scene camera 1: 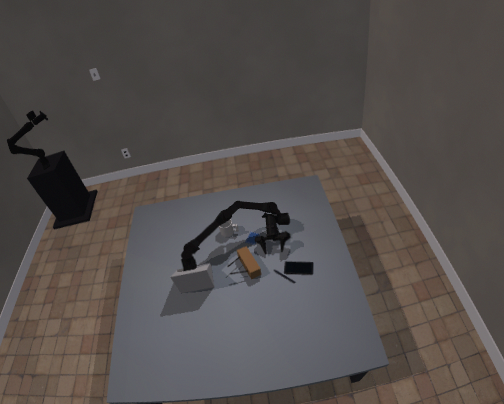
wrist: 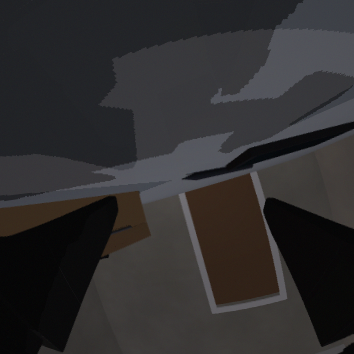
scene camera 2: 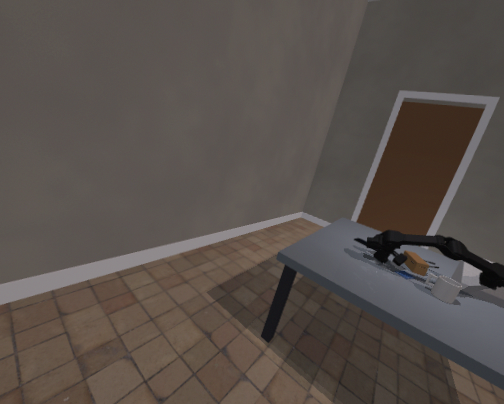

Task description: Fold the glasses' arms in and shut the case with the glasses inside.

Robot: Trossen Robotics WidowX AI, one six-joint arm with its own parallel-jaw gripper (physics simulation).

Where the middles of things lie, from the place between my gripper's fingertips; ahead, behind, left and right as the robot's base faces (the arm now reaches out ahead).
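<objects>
My gripper 20 mm to the left of the brown glasses case [wrist: 130, 213], 140 mm past it.
</objects>
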